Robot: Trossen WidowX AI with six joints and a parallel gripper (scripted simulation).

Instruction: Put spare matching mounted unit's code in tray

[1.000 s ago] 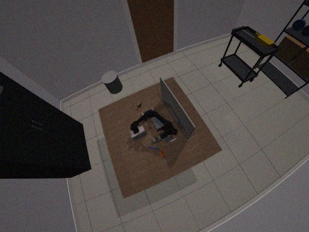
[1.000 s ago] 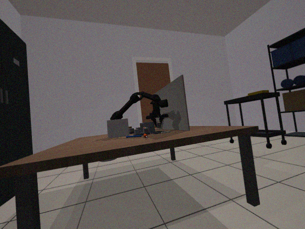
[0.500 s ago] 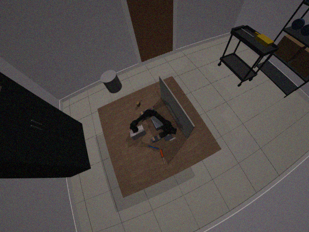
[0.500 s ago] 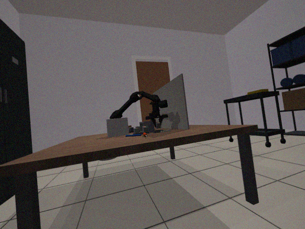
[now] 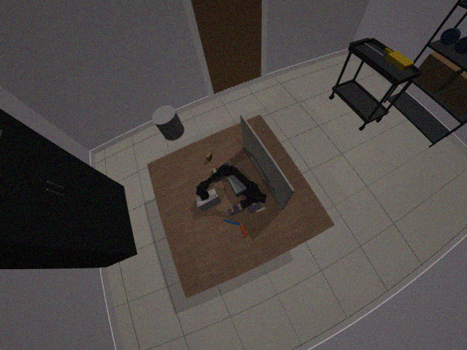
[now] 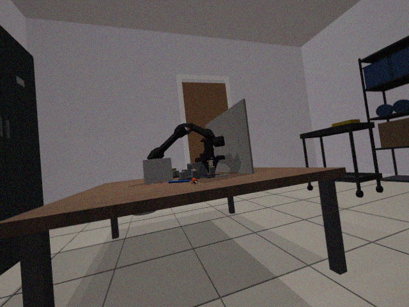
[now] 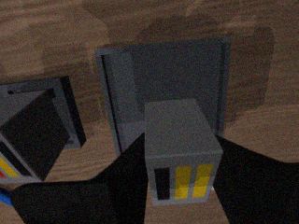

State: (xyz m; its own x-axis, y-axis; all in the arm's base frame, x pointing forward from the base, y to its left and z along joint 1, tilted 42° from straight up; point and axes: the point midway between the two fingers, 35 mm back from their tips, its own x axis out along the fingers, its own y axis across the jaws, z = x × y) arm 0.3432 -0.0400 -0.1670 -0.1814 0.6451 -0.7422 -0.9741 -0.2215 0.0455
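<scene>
Now: the grey spare block 30 mm above my gripper tip. The rest, counted from my gripper tip: grey panel: 170 mm ahead, 220 mm to the left, 200 mm above; then blue pen: 210 mm behind, 90 mm to the right, 20 mm below; then grey tray: 20 mm below.
</scene>
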